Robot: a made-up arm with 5 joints. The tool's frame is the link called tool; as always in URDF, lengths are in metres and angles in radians. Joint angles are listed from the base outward. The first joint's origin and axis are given. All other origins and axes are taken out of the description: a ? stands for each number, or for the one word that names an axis. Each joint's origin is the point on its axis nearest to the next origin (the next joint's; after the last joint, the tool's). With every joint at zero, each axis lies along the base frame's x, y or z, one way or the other. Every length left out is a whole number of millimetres.
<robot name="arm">
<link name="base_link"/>
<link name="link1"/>
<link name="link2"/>
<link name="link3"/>
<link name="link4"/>
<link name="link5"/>
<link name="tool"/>
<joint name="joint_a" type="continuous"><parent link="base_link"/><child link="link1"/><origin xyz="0 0 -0.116"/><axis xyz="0 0 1"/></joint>
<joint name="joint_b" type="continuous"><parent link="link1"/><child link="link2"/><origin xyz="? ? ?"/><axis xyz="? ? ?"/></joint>
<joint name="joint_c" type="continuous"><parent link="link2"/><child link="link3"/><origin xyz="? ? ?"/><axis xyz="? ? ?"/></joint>
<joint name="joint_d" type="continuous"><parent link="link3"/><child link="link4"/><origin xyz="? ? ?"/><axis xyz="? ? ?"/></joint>
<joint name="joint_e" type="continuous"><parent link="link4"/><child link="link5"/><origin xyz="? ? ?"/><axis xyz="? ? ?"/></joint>
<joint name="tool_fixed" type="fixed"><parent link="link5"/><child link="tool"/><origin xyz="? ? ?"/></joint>
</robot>
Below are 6 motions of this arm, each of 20 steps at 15 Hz.
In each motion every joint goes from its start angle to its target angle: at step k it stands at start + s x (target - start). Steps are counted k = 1, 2, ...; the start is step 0. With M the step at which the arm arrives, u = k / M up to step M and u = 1 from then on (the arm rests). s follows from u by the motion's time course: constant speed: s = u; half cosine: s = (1 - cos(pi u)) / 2; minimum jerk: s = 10 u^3 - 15 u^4 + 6 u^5.
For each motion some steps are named. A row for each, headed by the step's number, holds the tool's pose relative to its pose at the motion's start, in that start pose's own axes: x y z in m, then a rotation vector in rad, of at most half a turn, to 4 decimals.
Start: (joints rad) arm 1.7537 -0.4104 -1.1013 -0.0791 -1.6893
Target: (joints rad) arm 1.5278 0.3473 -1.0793 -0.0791 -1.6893
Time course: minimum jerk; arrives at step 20
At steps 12, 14, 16, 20:
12: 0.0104 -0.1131 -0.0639 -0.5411 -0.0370 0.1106
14: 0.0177 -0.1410 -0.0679 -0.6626 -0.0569 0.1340
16: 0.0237 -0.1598 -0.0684 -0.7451 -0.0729 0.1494
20: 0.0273 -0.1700 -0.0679 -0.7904 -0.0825 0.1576

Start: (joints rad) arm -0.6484 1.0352 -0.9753 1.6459 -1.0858
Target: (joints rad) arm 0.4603 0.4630 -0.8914 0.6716 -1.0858
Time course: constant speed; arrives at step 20
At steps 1, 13, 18, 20:
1: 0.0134 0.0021 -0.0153 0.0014 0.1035 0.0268
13: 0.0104 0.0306 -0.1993 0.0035 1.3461 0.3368
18: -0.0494 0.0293 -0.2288 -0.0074 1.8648 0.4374
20: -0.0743 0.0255 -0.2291 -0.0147 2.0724 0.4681

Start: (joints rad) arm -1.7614 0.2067 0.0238 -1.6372 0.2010
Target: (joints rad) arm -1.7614 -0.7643 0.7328 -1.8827 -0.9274
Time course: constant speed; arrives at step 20
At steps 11, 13, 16, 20:
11: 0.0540 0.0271 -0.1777 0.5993 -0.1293 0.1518
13: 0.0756 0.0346 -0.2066 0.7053 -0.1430 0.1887
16: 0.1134 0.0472 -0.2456 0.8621 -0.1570 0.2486
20: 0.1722 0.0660 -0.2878 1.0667 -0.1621 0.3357

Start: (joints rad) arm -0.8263 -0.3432 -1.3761 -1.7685 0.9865
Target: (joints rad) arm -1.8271 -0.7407 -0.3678 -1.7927 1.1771
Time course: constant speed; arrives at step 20
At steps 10, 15, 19, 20:
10: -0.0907 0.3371 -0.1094 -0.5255 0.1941 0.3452
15: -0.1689 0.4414 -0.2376 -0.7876 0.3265 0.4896
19: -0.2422 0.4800 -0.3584 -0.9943 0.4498 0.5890
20: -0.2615 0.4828 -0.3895 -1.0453 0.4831 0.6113

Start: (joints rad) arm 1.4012 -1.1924 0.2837 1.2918 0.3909
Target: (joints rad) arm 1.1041 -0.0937 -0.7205 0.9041 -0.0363
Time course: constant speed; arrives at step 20
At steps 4, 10, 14, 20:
4: 0.0077 -0.0287 0.0727 0.1237 -0.0444 0.0271
10: -0.0176 -0.0728 0.1809 0.3029 -0.1109 0.0717
14: -0.0576 -0.0970 0.2481 0.4178 -0.1550 0.1044
20: -0.1463 -0.1155 0.3358 0.5827 -0.2201 0.1584

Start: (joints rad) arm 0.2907 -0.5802 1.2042 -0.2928 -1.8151
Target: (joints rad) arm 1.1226 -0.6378 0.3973 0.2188 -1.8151
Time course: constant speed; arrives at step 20
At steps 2, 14, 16, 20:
2: 0.0027 0.0357 -0.0164 0.0713 0.0341 0.0604
14: -0.0596 0.2253 -0.0616 0.5562 0.2680 0.1901
16: -0.0759 0.2501 -0.0586 0.6364 0.3098 0.1705
20: -0.1071 0.2931 -0.0449 0.7855 0.3936 0.0960

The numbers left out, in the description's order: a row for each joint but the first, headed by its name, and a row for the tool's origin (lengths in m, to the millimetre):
joint_b: xyz -0.126 0.115 0, axis -1 0 0
joint_c: xyz 0 -0.393 0, axis -1 0 0
joint_d: xyz 0 0.293 -0.044, axis 0 0 -1
joint_e: xyz 0.231 0.105 0, axis -1 0 0
tool: xyz 0 -0.084 0.069

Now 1 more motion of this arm.
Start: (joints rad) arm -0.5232 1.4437 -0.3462 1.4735 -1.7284
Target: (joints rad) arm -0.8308 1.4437 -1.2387 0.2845 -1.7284
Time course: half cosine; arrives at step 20
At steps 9, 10, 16, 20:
9: -0.0900 0.0327 -0.1242 0.0316 0.3484 -0.4515
10: -0.1064 0.0451 -0.1480 0.0620 0.4060 -0.5316
16: -0.1631 0.1469 -0.2722 0.3372 0.6622 -0.8890
20: -0.1656 0.1790 -0.3007 0.4291 0.7116 -0.9530

